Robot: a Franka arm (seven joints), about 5 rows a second.
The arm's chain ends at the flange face. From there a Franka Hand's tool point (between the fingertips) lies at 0.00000 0.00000 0.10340 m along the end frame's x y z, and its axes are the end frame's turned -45 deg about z.
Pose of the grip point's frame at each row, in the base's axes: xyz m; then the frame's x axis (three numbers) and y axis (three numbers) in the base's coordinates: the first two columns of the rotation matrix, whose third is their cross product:
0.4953, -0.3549, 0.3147, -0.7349, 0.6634, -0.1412, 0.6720, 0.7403, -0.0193
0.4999, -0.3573, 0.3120, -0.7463, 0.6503, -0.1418, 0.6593, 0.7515, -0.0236
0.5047, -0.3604, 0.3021, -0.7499, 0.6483, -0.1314, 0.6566, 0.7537, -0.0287
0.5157, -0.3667, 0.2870, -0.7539, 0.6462, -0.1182, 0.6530, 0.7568, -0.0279
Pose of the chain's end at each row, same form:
0.4858, -0.3436, 0.4171, -0.0445, 0.9926, -0.1135, 0.9948, 0.0544, 0.0862
0.4905, -0.3458, 0.4143, -0.0615, 0.9912, -0.1170, 0.9939, 0.0716, 0.0836
0.4964, -0.3493, 0.4046, -0.0660, 0.9914, -0.1132, 0.9945, 0.0745, 0.0726
0.5083, -0.3565, 0.3896, -0.0713, 0.9921, -0.1033, 0.9948, 0.0782, 0.0639

